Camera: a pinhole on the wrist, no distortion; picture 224 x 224 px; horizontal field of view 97.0 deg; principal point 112.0 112.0 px. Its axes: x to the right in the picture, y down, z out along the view. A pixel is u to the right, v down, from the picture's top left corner.
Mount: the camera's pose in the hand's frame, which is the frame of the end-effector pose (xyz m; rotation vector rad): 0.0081 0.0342 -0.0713 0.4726 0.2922 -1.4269
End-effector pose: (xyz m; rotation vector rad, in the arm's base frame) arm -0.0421 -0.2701 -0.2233 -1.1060 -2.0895 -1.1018
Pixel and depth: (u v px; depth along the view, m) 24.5 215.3 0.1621
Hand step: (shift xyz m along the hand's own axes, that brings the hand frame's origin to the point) 0.1424 0.0943 0.1604
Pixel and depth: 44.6 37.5 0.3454
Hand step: -0.3087 0.0548 0.3044
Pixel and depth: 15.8 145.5 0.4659
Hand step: 0.0646 0.2183 0.5685
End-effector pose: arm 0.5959 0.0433 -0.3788 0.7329 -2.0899 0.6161
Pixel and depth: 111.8 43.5 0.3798
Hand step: -0.2838 -0.1667 0.2247
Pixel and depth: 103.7 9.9 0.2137
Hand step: -0.2300 -0.0689 0.0934
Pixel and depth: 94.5 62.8 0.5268
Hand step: -0.3075 -0.1564 0.3963
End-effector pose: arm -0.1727 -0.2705 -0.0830 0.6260 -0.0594 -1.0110
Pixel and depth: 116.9 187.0 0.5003
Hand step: 0.3425 -0.1990 0.4063
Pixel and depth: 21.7 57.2 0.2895
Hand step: -0.2094 0.1143 0.2827
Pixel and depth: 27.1 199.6 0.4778
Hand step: 0.3308 0.1947 0.5953
